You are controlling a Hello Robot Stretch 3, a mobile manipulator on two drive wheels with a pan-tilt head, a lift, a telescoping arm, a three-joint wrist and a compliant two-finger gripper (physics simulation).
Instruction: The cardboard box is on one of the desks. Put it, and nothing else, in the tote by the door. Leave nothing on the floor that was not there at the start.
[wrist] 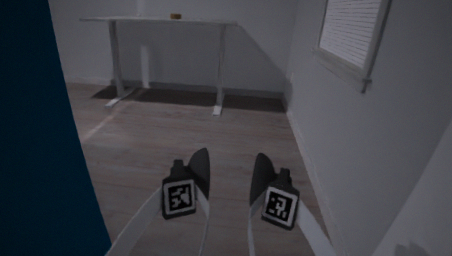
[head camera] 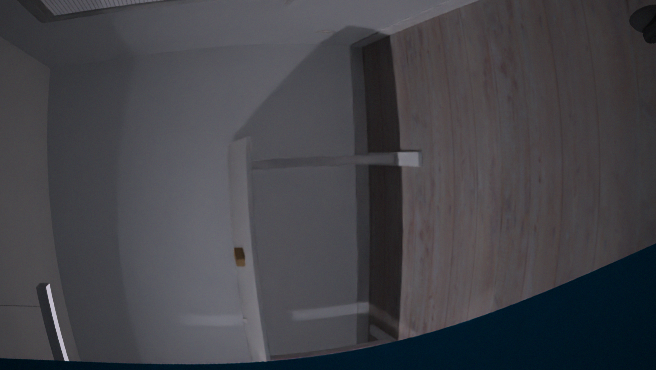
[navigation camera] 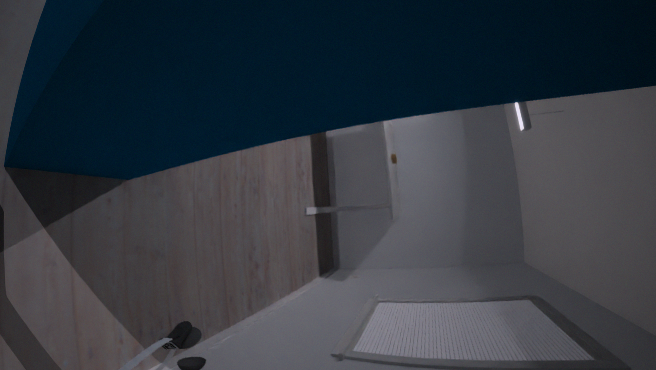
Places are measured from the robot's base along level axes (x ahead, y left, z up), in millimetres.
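Pixels of known places: gripper, fingertip midpoint: [head camera: 631, 4] [navigation camera: 197, 343].
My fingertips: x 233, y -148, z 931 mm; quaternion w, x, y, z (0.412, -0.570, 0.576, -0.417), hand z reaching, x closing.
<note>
Behind a point stands the place of what it marks.
A small brown cardboard box [head camera: 239, 256] {x 2592, y 481, z 980 mm} [navigation camera: 394, 158] {x 2584, y 486, z 985 mm} [wrist: 175, 16] sits on the top of a white desk [head camera: 241, 200] {x 2522, y 171, z 950 mm} [navigation camera: 394, 192] {x 2575, y 125, z 950 mm} [wrist: 210, 21] against the far wall. The head and navigation pictures are turned sideways. My gripper [wrist: 230, 168] {x 233, y -148, z 931 mm} [navigation camera: 189, 350] {x 233, y -148, z 931 mm} is open and empty, with bare floor showing between its fingertips in the wrist view. It is well short of the desk and lower than the desk top. Part of its fingers shows at the top right edge of the head view. The tote and the door do not show.
A large dark blue panel [head camera: 550, 335] {x 396, y 229, z 893 mm} [navigation camera: 300, 60] {x 264, y 234, z 1124 mm} [wrist: 35, 125] stands close on the left in the wrist view. A wall with a window [head camera: 100, 7] {x 1891, y -790, z 1755 mm} [navigation camera: 470, 330] {x 1460, y -773, z 1502 mm} [wrist: 350, 30] runs along the right. The desk's legs [head camera: 325, 161] {x 2640, y -5, z 449 mm} [wrist: 220, 70] reach the wood floor.
</note>
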